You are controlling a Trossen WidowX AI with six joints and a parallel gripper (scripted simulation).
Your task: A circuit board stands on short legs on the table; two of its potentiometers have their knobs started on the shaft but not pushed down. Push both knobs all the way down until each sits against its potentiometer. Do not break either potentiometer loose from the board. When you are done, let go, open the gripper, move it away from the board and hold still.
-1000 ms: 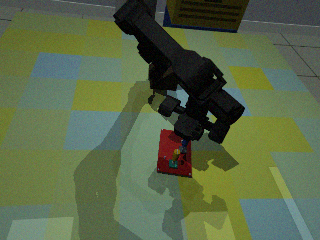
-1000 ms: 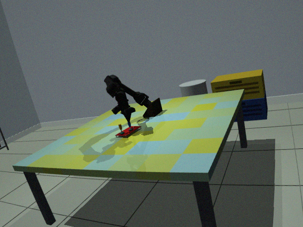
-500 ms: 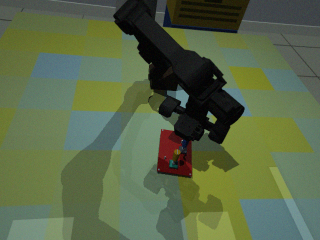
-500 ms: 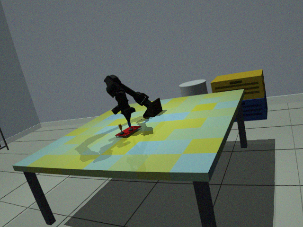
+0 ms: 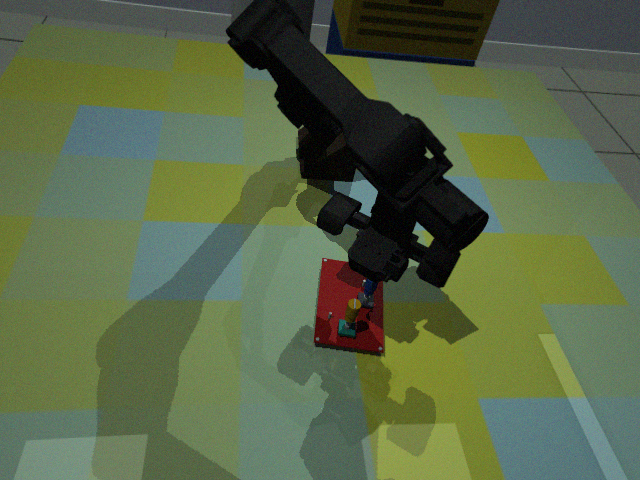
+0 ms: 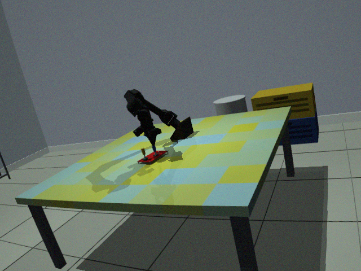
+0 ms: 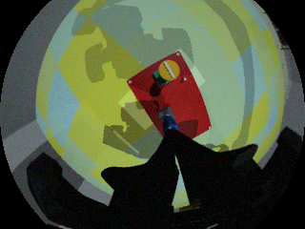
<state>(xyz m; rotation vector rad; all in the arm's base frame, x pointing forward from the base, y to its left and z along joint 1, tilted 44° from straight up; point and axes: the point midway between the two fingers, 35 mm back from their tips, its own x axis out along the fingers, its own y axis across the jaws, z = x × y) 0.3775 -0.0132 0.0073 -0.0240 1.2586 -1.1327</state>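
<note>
Now: the blue knob 1 cm below my gripper tip. Also, from my gripper tip: yellow knob: 5 cm ahead, 4 cm to the right, 1 cm below.
</note>
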